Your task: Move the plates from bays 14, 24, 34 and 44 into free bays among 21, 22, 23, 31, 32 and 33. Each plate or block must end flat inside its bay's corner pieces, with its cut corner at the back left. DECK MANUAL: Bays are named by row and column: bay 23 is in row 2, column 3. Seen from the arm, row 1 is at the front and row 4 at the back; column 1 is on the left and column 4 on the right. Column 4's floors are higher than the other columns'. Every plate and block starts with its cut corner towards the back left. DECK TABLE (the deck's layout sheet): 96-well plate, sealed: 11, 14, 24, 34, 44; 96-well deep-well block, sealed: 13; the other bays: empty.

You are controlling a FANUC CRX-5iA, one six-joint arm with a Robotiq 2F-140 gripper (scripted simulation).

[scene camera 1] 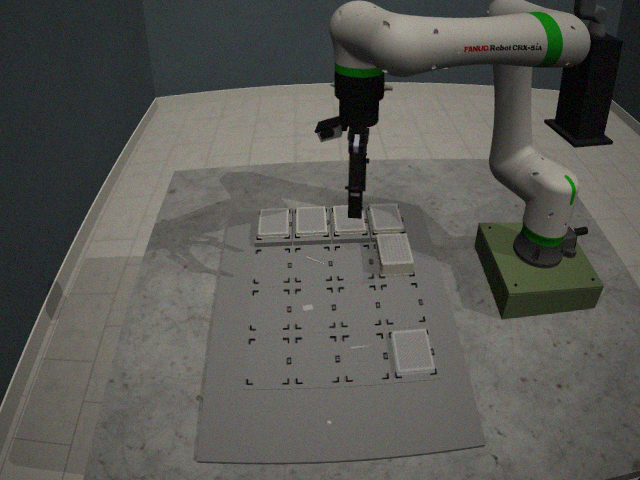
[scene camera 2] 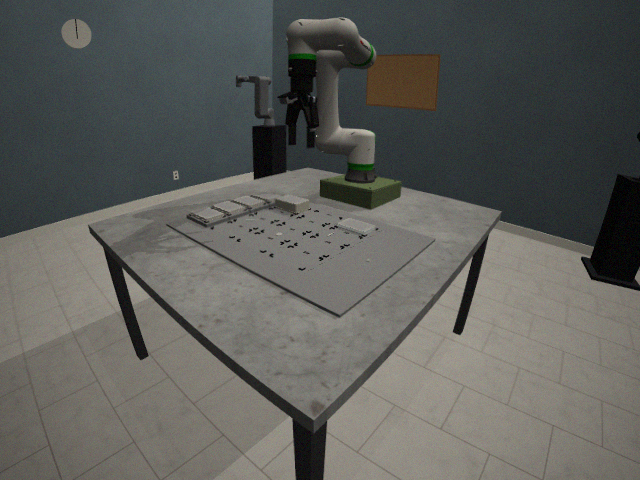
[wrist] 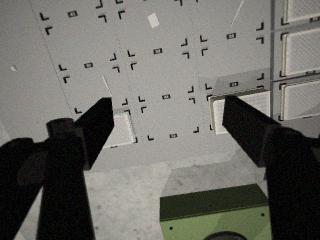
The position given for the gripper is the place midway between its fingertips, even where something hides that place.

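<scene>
Scene camera 1 shows the gripper [scene camera 1: 357, 203] together with a sealed 96-well plate [scene camera 1: 310, 221]. Scene camera 2 shows the gripper [scene camera 2: 301, 146], and the wrist view does too, with the gripper [wrist: 168, 111].
</scene>
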